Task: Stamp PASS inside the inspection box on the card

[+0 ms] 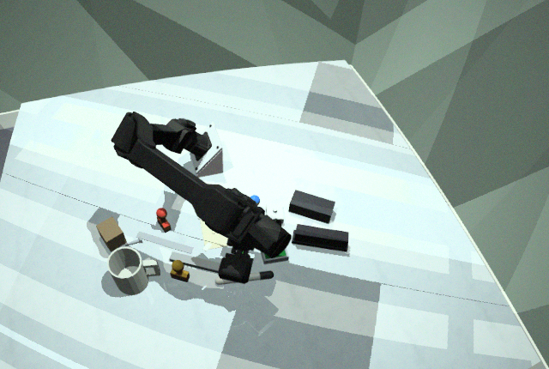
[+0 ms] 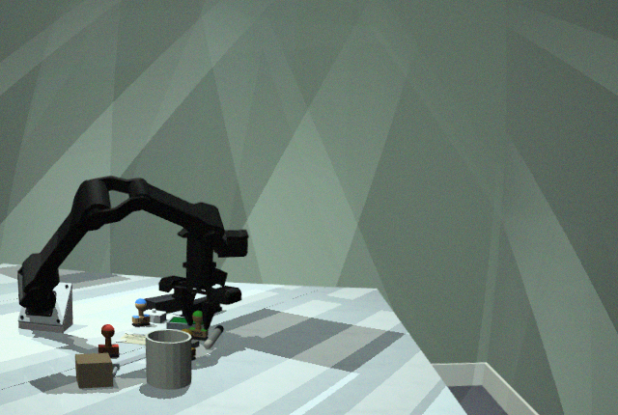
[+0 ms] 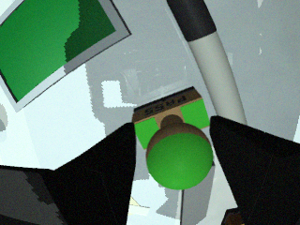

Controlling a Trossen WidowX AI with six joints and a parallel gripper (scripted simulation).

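Right now my gripper tip is 10 mm above the green-knobbed PASS stamp. From my gripper tip the other things lie so: grey bar: 100 mm to the right, 40 mm behind, 20 mm below; marker: 40 mm ahead, 20 mm below, 10 mm to the left; ink pad: 90 mm to the left, 30 mm behind, 20 mm below.
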